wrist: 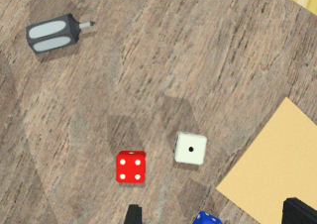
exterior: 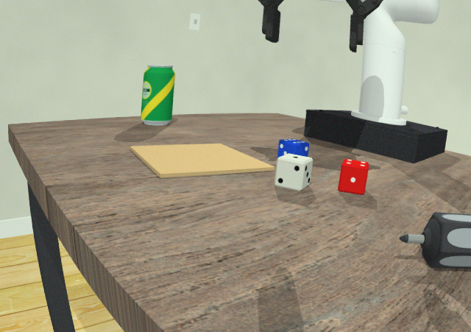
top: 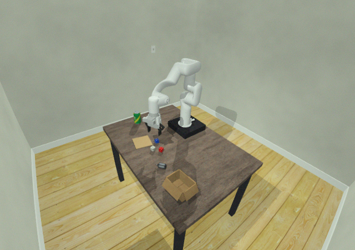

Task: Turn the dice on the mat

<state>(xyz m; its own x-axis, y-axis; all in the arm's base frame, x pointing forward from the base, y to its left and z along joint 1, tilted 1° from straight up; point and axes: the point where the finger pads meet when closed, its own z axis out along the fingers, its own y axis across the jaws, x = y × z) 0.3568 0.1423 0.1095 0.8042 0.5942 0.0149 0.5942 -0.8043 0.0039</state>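
Right now my hand is 2 cm short of the white die, 1 cm to the right of it and 14 cm above it. Round my hand: red die: 3 cm behind, 5 cm to the left, 14 cm below; blue die: 4 cm behind, 6 cm to the right, 14 cm below; tan mat: 7 cm ahead, 12 cm to the right, 16 cm below.
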